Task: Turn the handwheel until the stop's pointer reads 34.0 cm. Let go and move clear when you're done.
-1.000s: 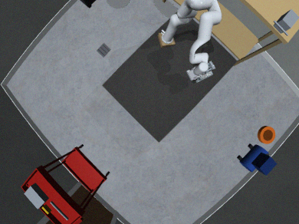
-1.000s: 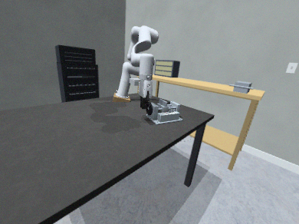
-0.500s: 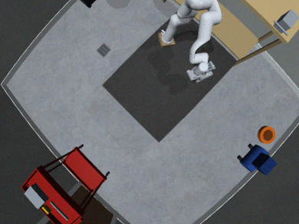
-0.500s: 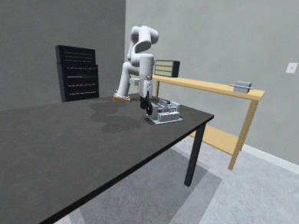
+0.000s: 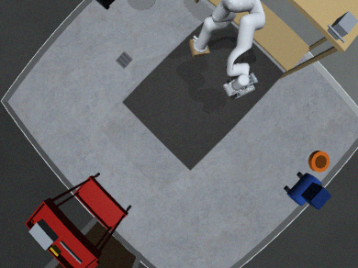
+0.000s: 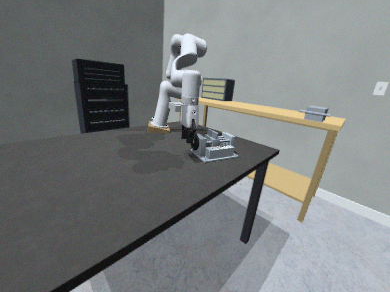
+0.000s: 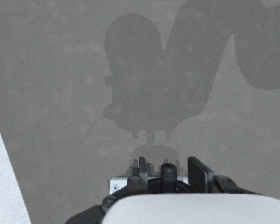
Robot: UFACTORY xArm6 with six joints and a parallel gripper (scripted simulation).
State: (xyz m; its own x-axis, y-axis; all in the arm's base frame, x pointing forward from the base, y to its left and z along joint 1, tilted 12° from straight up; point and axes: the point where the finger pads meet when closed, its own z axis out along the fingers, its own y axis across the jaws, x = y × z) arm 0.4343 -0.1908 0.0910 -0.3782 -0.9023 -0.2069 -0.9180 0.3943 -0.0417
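My gripper is now 1 cm short of the upright knob and 1 cm to the right of it. The rest, counted from my hand: handwheel (1 cm ahead, 2 cm to the left, 1 cm below); then sliding stop (6 cm ahead, 13 cm to the left, 1 cm below).
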